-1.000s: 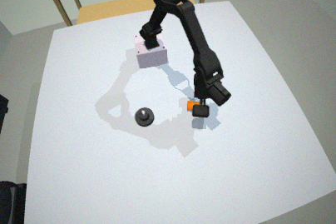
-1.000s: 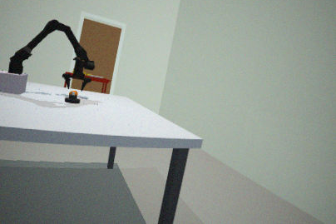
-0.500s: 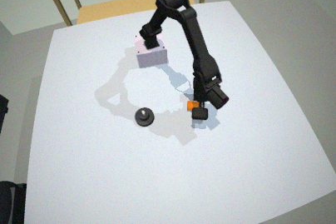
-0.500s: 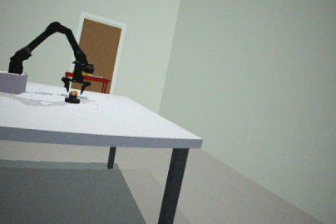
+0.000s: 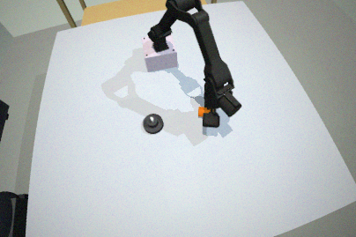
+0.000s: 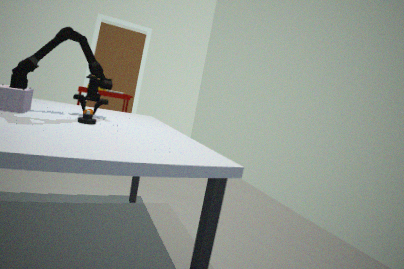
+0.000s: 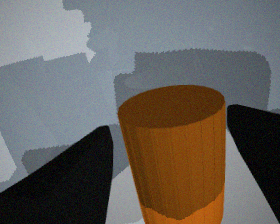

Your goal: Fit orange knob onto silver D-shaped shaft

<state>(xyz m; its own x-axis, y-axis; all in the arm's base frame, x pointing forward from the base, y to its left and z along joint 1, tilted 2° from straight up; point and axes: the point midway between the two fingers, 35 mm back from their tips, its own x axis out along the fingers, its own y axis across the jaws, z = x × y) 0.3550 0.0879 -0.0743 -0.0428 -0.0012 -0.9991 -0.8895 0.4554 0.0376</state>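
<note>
My gripper tip is 1 cm below the orange knob. From my gripper tip the other things lie so: round dark pedestal: 4 cm behind, 23 cm to the right, 2 cm above.
</note>
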